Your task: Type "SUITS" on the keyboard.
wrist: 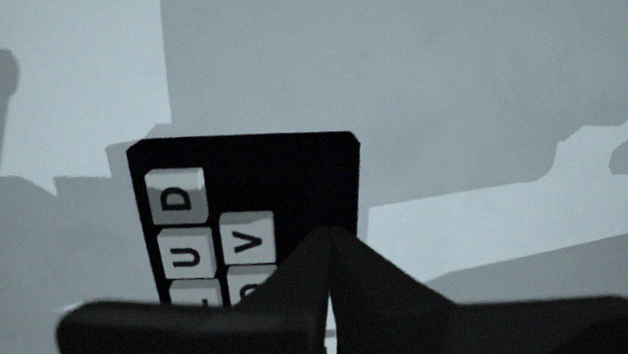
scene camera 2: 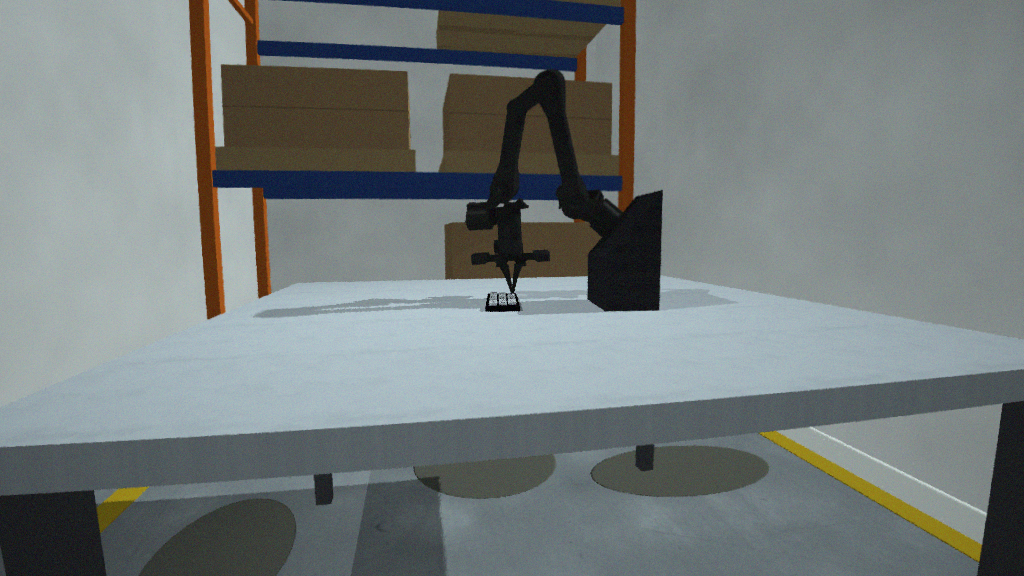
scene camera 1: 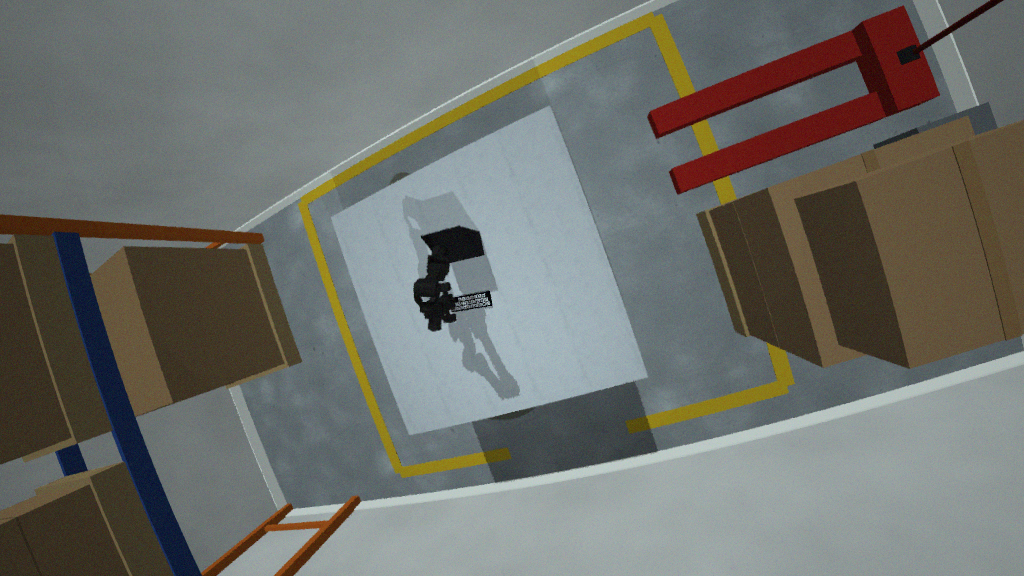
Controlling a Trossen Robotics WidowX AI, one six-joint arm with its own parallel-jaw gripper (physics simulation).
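Seen in the pictures: gripper, fingertip midpoint: (wrist: pixel 327 239) (scene camera 2: pixel 512 292) (scene camera 1: pixel 454 299); arm's base at its link origin: (scene camera 2: pixel 615 226) (scene camera 1: pixel 440 248).
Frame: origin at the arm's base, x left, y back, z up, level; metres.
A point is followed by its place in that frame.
The small black keyboard (scene camera 1: pixel 472 301) {x -0.015, y -0.263, z -0.164 m} (scene camera 2: pixel 502 301) {x 0.043, y -0.275, z -0.159 m} (wrist: pixel 300 170) {x -0.122, y -0.226, z -0.164 m} with pale letter keys lies on the table. In the wrist view, the D key (wrist: pixel 177 200) {x -0.123, y -0.264, z -0.159 m}, the U key (wrist: pixel 186 255) {x -0.104, y -0.267, z -0.159 m} and the V key (wrist: pixel 248 240) {x -0.105, y -0.246, z -0.159 m} show at its upper end, rotated sideways. Two more keys below them are partly covered by the fingers, and the rest of the keys are hidden there. My gripper (scene camera 2: pixel 512 290) {x -0.099, y -0.222, z -0.159 m} (wrist: pixel 327 239) {x -0.099, y -0.222, z -0.159 m} is shut and empty, pointing down. Its tips are over the board's right part, to the right of V, very low; I cannot tell whether they touch a key.
The pale table (scene camera 1: pixel 572 286) {x 0.458, y -0.361, z -0.175 m} (scene camera 2: pixel 501 372) {x 0.509, y -0.366, z -0.175 m} carries the arm's black base (scene camera 1: pixel 461 243) {x 0.098, y -0.016, z -0.001 m} (scene camera 2: pixel 630 257) {x 0.131, y -0.025, z -0.065 m}, close to the keyboard. Shadows of the arm fall across table and keys. Shelving with cardboard boxes (scene camera 2: pixel 315 107) stands beyond the table. A red pallet jack (scene camera 1: pixel 773 71) stands on the floor.
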